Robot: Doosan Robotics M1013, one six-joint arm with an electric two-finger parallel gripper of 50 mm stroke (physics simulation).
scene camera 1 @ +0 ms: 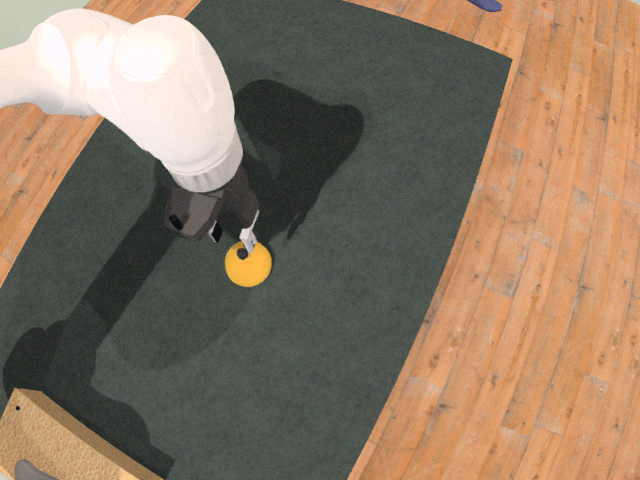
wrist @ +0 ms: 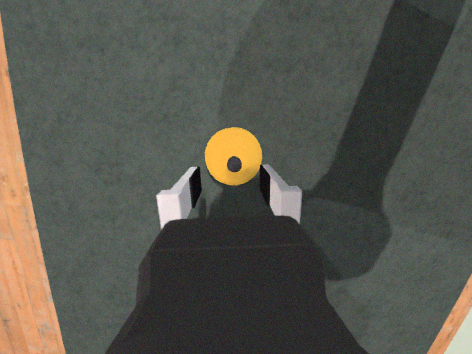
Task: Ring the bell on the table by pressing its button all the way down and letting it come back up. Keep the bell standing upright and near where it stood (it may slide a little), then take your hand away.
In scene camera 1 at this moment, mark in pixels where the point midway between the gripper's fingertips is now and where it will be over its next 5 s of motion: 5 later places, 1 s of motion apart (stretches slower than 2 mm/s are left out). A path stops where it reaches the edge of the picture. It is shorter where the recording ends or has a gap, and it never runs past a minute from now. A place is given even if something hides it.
My gripper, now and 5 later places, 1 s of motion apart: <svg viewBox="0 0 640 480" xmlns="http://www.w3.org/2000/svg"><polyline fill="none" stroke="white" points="235,241 239,250 241,253 241,254 236,243 225,226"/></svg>
